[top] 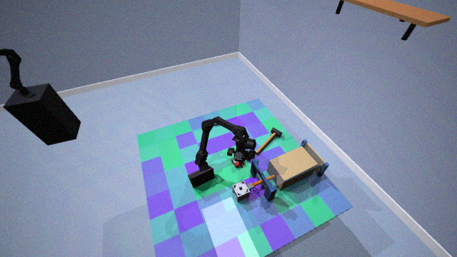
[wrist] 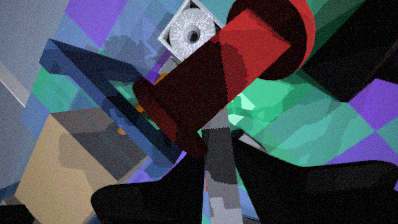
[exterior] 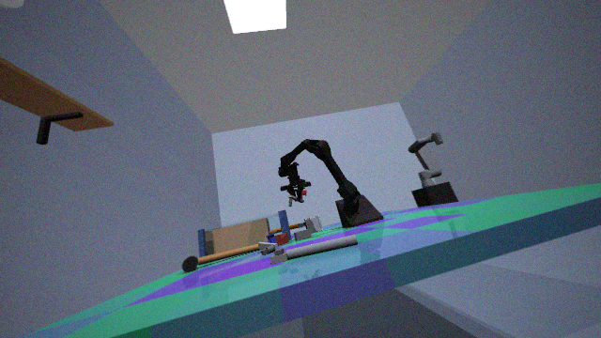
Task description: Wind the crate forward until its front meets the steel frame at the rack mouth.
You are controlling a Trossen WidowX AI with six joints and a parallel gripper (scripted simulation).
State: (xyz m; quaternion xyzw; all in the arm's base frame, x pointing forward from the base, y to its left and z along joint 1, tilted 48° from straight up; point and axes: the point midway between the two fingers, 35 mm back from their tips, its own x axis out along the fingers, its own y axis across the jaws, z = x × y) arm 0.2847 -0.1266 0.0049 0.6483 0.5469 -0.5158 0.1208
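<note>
The dark red knob lies 40 mm to the right of my gripper tip, 40 mm above it and 30 mm behind it. Also, from my gripper tip: blue steel frame: 130 mm to the right, 100 mm ahead, 90 mm below; grey block: 180 mm below, 110 mm to the left, 10 mm ahead; red-knobbed crank handle: 20 mm above.
</note>
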